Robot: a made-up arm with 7 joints.
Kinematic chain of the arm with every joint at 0, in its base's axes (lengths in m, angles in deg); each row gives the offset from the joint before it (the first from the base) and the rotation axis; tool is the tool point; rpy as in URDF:
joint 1: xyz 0 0 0 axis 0.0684 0.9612 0.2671
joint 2: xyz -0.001 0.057 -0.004 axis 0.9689 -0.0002 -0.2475
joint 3: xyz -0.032 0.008 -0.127 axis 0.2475 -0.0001 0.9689
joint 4: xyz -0.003 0 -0.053 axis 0.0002 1 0
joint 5: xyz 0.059 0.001 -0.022 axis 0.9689 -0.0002 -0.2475
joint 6: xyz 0.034 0 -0.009 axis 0.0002 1 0
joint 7: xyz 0.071 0 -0.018 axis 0.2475 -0.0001 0.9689
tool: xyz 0 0 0 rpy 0 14.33 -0.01
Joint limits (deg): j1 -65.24..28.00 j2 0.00..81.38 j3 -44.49..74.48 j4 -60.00..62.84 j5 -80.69..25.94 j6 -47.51..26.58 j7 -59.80..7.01
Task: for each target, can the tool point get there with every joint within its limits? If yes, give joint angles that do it. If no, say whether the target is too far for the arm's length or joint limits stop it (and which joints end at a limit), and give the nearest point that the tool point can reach.
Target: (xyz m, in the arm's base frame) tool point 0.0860 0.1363 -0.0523
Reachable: yes | joints 20.94 59.91 16.73 -46.41 -5.63 -14.01 -1.56
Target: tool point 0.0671 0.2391 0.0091
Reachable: yes | joints 12.22 51.27 51.65 -16.76 -40.67 -38.33 -23.42
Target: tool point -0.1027 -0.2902 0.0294
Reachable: no: joint limits stop it (at a limit: joint 1, joint 2, joint 3, joint 5, joint 6) | nearest point 0.0891 -0.0792 -0.0025 | short by 0.287 m
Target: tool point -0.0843 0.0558 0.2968
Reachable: no: joint limits stop it (at a limit: joint 1, joint 2) | nearest point 0.0047 0.1470 0.1460 | short by 0.197 m
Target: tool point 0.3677 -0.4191 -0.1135
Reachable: no: too far | nearest point 0.2415 -0.1233 -0.1045 | short by 0.322 m
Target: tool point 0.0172 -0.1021 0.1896
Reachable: no: joint limits stop it (at a limit: joint 1, joint 2) | nearest point 0.0908 -0.0359 0.0320 | short by 0.186 m
